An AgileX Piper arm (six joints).
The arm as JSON. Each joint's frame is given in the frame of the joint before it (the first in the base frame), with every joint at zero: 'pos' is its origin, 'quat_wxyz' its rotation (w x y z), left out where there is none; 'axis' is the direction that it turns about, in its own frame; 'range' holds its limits. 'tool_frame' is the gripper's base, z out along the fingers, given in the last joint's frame.
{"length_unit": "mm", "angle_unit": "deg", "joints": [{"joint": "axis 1", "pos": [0.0, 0.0, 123.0], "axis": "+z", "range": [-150.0, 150.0]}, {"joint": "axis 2", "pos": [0.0, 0.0, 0.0], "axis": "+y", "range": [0.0, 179.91]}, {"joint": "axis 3", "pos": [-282.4, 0.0, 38.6], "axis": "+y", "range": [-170.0, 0.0]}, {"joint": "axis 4", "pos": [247.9, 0.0, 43.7], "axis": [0.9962, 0.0, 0.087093], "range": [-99.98, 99.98]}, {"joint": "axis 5", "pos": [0.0, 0.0, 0.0], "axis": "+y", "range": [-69.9, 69.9]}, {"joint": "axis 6", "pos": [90.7, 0.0, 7.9], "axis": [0.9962, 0.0, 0.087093], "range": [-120.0, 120.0]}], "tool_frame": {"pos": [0.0, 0.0, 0.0], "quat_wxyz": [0.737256, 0.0, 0.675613, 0.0]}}
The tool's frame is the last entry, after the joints.
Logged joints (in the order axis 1, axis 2, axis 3, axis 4, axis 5, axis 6), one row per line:
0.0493 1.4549 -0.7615 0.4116 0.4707 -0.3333
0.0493 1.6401 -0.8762 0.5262 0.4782 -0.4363
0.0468 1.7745 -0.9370 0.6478 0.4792 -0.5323
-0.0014 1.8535 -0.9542 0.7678 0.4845 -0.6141
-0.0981 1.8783 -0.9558 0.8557 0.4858 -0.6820
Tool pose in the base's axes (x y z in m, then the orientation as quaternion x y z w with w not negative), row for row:
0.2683 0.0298 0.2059 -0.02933 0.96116 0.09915 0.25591
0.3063 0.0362 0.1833 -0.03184 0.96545 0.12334 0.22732
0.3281 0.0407 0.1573 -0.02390 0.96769 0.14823 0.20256
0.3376 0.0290 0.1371 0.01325 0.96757 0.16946 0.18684
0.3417 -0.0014 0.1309 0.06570 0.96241 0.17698 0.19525
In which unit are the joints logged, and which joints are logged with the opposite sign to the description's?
The joints are logged in radians. Opposite sign: none.
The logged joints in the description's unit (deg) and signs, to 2 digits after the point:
2.82 83.36 -43.63 23.58 26.97 -19.10
2.82 93.97 -50.20 30.15 27.40 -25.00
2.68 101.67 -53.69 37.12 27.46 -30.50
-0.08 106.20 -54.67 43.99 27.76 -35.19
-5.62 107.62 -54.76 49.03 27.83 -39.08

